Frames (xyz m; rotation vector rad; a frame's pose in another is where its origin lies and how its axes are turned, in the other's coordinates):
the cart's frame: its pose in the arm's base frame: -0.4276 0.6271 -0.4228 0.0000 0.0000 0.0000
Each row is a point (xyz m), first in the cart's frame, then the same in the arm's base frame.
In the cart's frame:
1: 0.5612 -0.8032 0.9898
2: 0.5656 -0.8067 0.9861
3: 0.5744 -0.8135 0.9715
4: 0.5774 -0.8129 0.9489
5: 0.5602 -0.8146 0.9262
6: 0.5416 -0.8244 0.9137
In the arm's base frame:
1: 0.1336 -0.1761 0.5670
2: 0.1380 -0.1796 0.5633
3: 0.1468 -0.1864 0.5487
4: 0.1498 -0.1858 0.5261
5: 0.1326 -0.1875 0.5034
6: 0.1140 -0.1973 0.4909

